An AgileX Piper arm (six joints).
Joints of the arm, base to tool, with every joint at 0 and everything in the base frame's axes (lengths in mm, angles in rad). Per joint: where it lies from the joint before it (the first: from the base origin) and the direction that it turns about. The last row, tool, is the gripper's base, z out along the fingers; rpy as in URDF.
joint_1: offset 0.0 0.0 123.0 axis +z
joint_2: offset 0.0 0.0 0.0 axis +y
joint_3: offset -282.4 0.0 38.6 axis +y
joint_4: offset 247.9 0.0 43.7 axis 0.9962 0 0.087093
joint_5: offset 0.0 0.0 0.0 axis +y
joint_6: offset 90.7 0.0 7.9 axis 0.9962 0 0.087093
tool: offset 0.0 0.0 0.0 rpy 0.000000 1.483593 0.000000
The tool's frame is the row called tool.
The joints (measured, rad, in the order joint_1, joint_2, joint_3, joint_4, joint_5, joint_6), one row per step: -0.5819, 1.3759, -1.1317, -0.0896, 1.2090, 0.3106; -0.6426, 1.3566, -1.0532, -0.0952, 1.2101, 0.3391; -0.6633, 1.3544, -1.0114, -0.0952, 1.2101, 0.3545; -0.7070, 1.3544, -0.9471, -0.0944, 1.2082, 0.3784; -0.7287, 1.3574, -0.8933, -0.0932, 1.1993, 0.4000; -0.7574, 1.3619, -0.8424, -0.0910, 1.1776, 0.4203; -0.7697, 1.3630, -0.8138, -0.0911, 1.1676, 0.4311; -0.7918, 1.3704, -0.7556, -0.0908, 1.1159, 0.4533
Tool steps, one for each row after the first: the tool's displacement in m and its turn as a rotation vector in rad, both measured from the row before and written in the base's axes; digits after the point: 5 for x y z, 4 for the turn. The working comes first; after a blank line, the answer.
Tool pose at each row, in the base's axes (x y z in m, rotation vector in rad; the steps are taken from these numbers as rounded here): 0.20703, -0.14532, 0.30119, 1.2406, 2.6719, -0.1681; 0.18767, -0.15060, 0.28507, 1.3817, 2.6719, -0.1690; 0.18005, -0.15097, 0.27471, 1.4462, 2.6827, -0.1615; 0.16658, -0.15287, 0.25842, 1.5642, 2.6889, -0.1474; 0.15795, -0.15157, 0.24458, -1.6232, -2.6636, 0.1322; 0.14926, -0.15165, 0.23147, -1.6673, -2.5979, 0.1168; 0.14445, -0.15060, 0.22458, -1.6845, -2.5639, 0.1100; 0.13724, -0.14957, 0.20963, -1.7277, -2.5193, 0.1020

-0.01936, -0.00528, -0.01612, 0.0328, 0.0476, -0.0877; -0.00762, -0.00037, -0.01036, 0.0247, 0.0291, -0.0359; -0.01347, -0.00190, -0.01629, 0.0402, 0.0451, -0.0675; -0.00863, 0.00130, -0.01384, 0.0317, 0.0335, -0.0429; -0.00869, -0.00008, -0.01311, 0.0234, 0.0219, -0.0479; -0.00481, 0.00105, -0.00689, 0.0129, 0.0138, -0.0222; -0.00721, 0.00103, -0.01495, 0.0094, 0.0080, -0.0402
